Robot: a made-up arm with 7 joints.
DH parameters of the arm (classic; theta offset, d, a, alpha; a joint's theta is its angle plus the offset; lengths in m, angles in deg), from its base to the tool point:
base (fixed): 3.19 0 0.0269 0
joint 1: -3.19 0.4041 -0.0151 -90
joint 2: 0 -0.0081 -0.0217 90
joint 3: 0 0.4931 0.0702 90
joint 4: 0 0.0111 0.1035 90
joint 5: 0 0.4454 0.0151 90
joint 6: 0 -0.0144 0.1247 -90
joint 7: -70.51 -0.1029 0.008 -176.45
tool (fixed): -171.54 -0.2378 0 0
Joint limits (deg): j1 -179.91..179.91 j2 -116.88..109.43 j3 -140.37..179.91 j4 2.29..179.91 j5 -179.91..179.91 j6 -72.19..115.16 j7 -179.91..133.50
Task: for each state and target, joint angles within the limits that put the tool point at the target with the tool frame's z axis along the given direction. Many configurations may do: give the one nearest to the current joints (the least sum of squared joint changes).
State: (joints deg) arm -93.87 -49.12 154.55 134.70 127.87 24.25 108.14
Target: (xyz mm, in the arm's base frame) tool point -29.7 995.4 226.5 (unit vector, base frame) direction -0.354 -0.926 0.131
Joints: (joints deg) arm -59.10 -98.91 109.94 138.43 132.11 -13.58 104.60
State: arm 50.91 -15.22 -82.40 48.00 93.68 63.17 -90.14
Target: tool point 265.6 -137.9 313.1 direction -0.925 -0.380 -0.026
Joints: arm 57.27 -29.96 -100.13 8.48 118.54 62.33 -91.77
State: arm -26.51 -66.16 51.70 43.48 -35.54 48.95 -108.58
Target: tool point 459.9 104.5 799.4 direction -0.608 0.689 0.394
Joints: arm -41.46 -38.14 38.52 42.93 -39.05 32.37 -110.54
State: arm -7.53 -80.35 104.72 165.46 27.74 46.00 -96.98
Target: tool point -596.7 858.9 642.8 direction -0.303 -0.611 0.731
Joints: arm -33.56 -67.71 108.20 143.82 33.24 68.63 -95.76
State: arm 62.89 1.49 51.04 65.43 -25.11 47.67 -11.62
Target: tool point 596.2 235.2 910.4 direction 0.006 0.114 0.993
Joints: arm 18.20 3.97 7.69 98.06 -6.86 93.75 -10.73
